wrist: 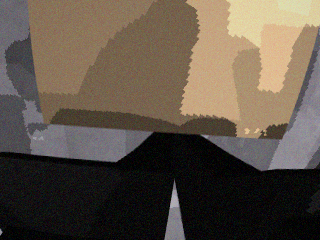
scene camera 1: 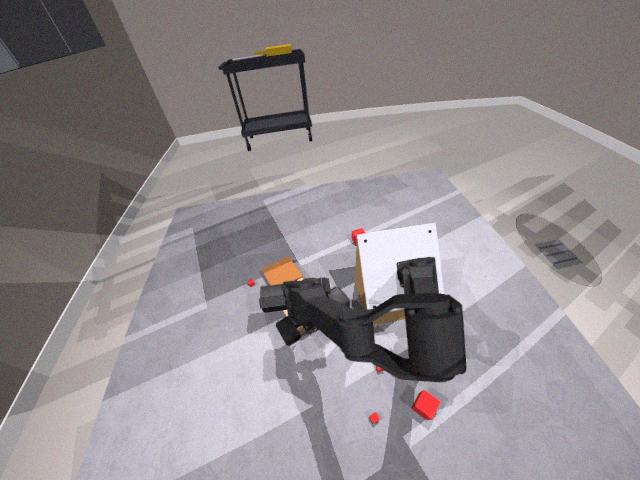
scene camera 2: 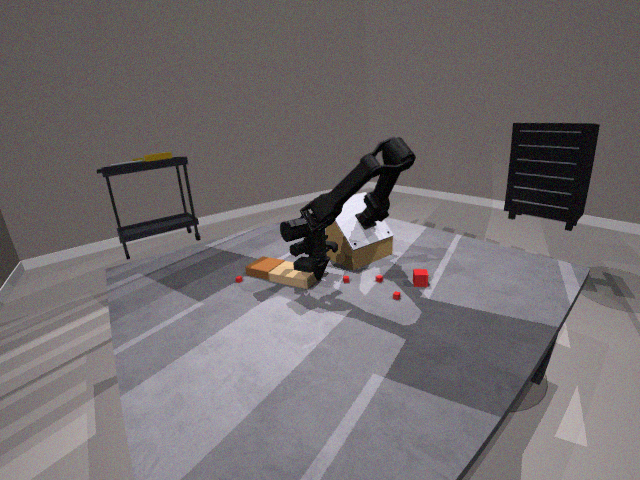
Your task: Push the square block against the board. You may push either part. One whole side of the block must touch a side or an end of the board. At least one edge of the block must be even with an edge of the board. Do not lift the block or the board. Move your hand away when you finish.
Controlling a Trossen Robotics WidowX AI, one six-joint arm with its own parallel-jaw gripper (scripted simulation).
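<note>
Gripper (scene camera 2: 318, 280) (scene camera 1: 316, 328) (wrist: 171, 129), shut, holding nothing. Pale tan board (scene camera 2: 285, 274) (wrist: 218, 75). Orange square block (scene camera 1: 284, 270), out of frame in the wrist view.
</note>
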